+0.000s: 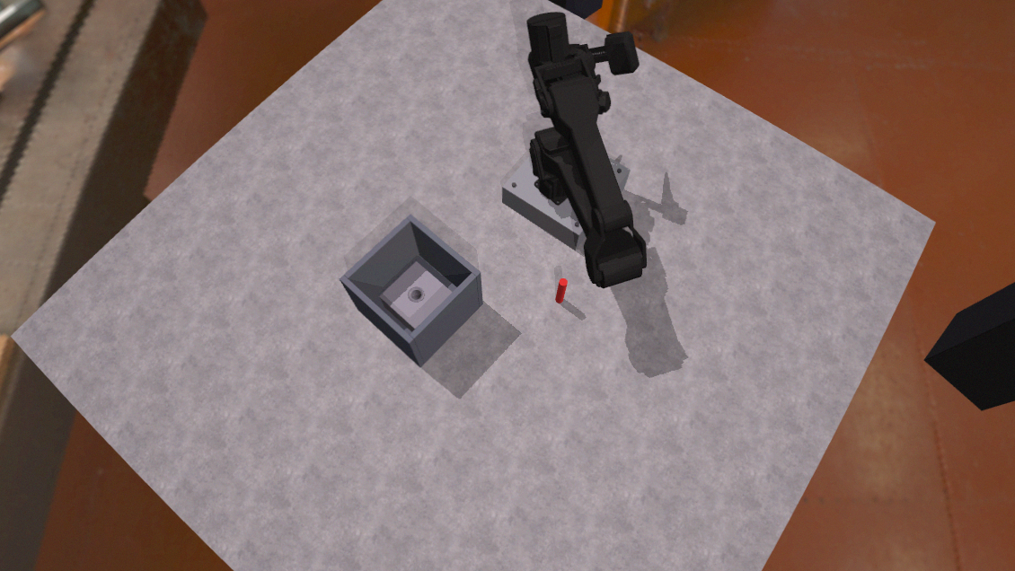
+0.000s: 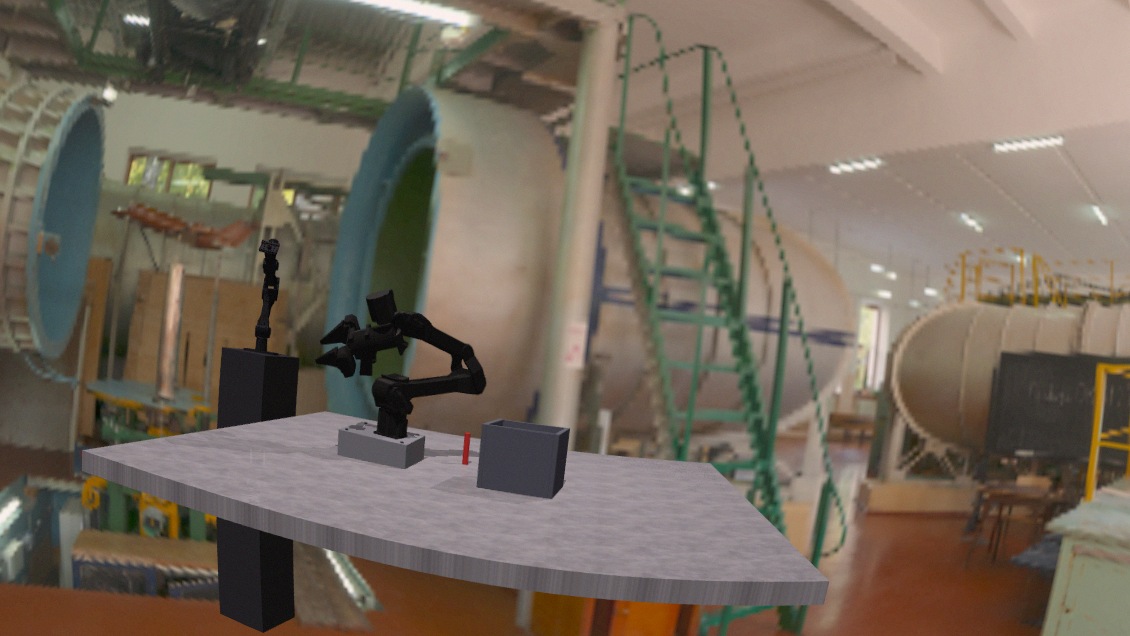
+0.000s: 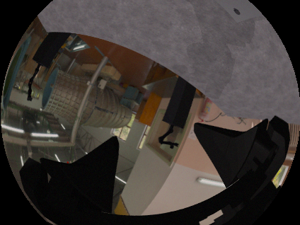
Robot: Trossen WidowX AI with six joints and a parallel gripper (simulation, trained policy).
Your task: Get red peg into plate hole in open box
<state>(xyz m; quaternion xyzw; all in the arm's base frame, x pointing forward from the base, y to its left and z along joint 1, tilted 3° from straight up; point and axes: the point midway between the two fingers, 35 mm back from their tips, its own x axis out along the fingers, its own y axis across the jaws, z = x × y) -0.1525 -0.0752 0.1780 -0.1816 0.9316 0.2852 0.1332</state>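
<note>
Now: gripper tip 320 mm short of the red peg, 240 mm to the right of it and 190 mm above it. From my gripper tip the other things lie so: plate (510 mm ahead, 80 mm to the left, 190 mm below).
</note>
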